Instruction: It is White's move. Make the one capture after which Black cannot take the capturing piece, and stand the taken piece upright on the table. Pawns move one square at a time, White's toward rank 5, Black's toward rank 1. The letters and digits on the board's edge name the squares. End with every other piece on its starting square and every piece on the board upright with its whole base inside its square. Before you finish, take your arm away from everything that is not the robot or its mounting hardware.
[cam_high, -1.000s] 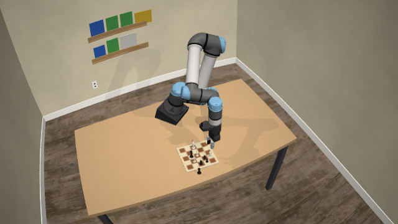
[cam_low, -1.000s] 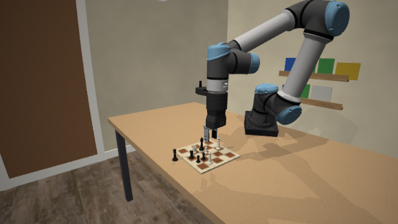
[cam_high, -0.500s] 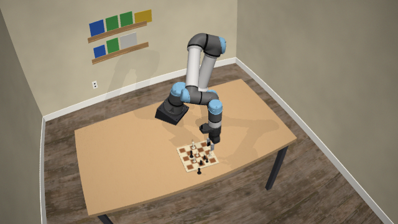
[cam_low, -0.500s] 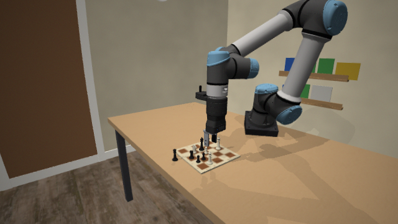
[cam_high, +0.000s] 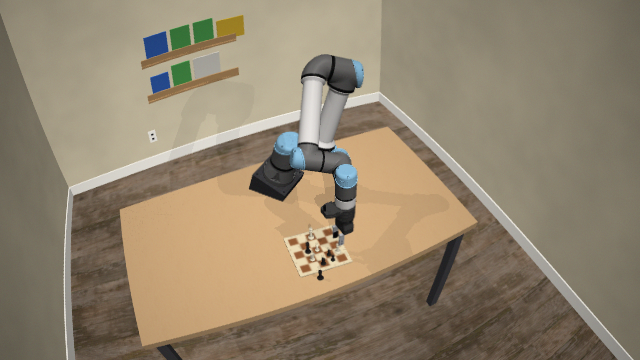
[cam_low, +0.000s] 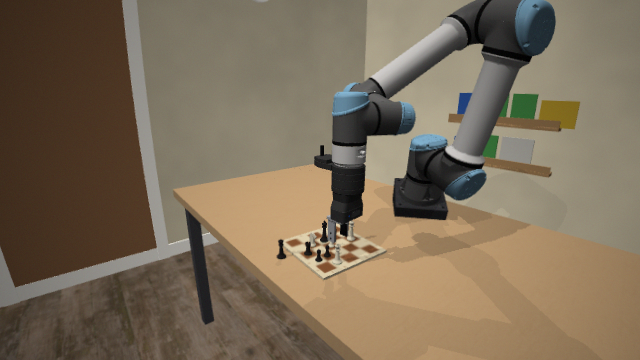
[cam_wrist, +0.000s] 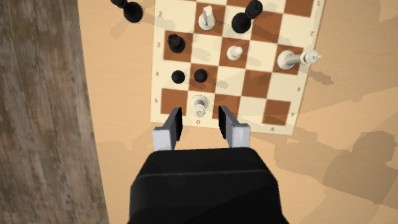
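Right now my hand is 5 cm past the white pawn, 6 cm to the left of it and 7 cm above it. The rest, counted from my hand: chessboard (5 cm behind, 6 cm to the right, 9 cm below).
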